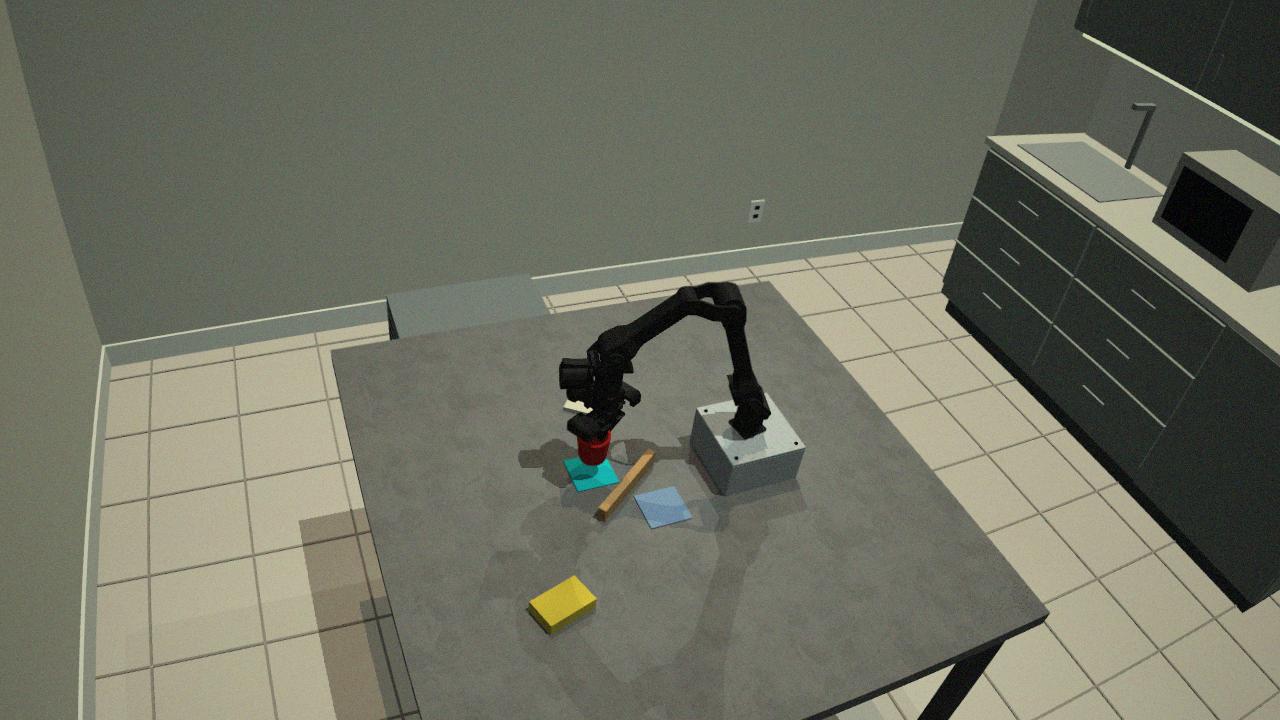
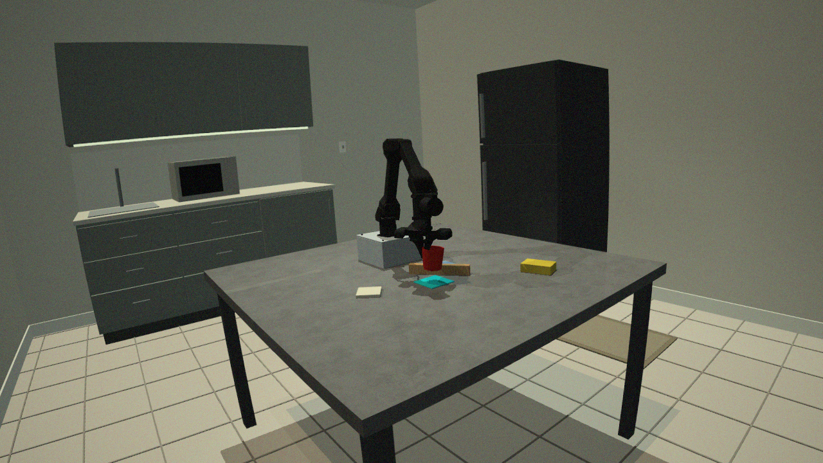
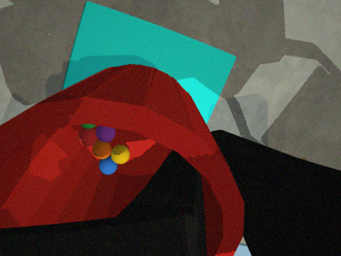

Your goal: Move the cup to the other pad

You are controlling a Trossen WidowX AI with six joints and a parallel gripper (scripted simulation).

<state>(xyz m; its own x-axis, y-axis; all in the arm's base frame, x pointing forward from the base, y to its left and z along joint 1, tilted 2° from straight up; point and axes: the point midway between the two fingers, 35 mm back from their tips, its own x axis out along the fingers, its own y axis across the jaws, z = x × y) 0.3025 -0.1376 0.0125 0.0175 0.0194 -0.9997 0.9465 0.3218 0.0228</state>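
Now: gripper tip 3 cm short of the teal pad, 1 cm to the right of it and 9 cm above it. Also, from my gripper tip: red cup: 3 cm ahead, 1 cm to the left; then light blue pad: 6 cm behind, 18 cm to the left, 9 cm below; then wooden bar: 1 cm behind, 9 cm to the left, 7 cm below.
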